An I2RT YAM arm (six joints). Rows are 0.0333 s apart.
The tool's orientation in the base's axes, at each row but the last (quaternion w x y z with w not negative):
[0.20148, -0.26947, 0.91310, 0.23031]
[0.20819, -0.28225, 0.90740, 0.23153]
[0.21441, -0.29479, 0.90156, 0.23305]
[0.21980, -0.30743, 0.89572, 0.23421]
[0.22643, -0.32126, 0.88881, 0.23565]
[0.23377, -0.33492, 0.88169, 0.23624]
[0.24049, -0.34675, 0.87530, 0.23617]
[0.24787, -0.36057, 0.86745, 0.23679]
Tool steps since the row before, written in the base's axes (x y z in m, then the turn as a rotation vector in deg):
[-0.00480, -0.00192, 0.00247, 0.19, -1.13, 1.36]
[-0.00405, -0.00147, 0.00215, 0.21, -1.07, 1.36]
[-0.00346, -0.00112, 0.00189, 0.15, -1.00, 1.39]
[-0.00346, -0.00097, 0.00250, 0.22, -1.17, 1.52]
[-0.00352, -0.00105, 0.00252, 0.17, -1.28, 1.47]
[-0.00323, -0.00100, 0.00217, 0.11, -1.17, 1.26]
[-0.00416, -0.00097, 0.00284, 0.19, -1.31, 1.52]
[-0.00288, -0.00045, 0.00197, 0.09, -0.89, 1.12]
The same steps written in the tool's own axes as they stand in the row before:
[0.00326, 0.00214, -0.00419, -0.36, -0.53, -1.66]
[0.00257, 0.00204, -0.00352, -0.40, -0.50, -1.62]
[0.00203, 0.00194, -0.00299, -0.41, -0.40, -1.62]
[0.00156, 0.00229, -0.00339, -0.45, -0.53, -1.80]
[0.00152, 0.00236, -0.00346, -0.34, -0.59, -1.84]
[0.00139, 0.00216, -0.00308, -0.23, -0.53, -1.62]
[0.00150, 0.00307, -0.00383, -0.36, -0.61, -1.89]
[0.00082, 0.00231, -0.00252, -0.28, -0.37, -1.36]

